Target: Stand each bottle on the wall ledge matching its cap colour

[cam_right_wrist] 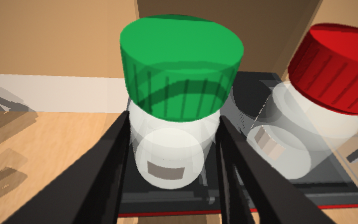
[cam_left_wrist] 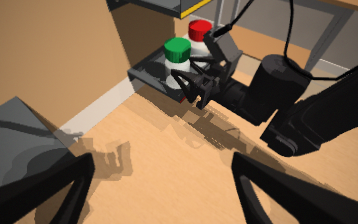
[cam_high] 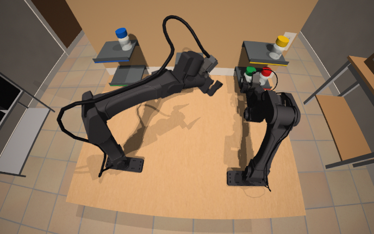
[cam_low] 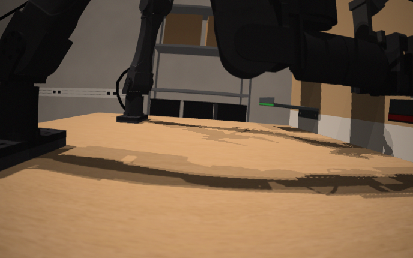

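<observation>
Right now my right hand is 90 mm to the left of the red-capped bottle, 30 mm short of it and 10 mm above it. Also, from my right hand: blue-capped bottle: 680 mm to the left, 180 mm above, 20 mm ahead; green-capped bottle: 10 mm below, 10 mm ahead; yellow-capped bottle: 180 mm above, 100 mm to the right, 30 mm ahead.
</observation>
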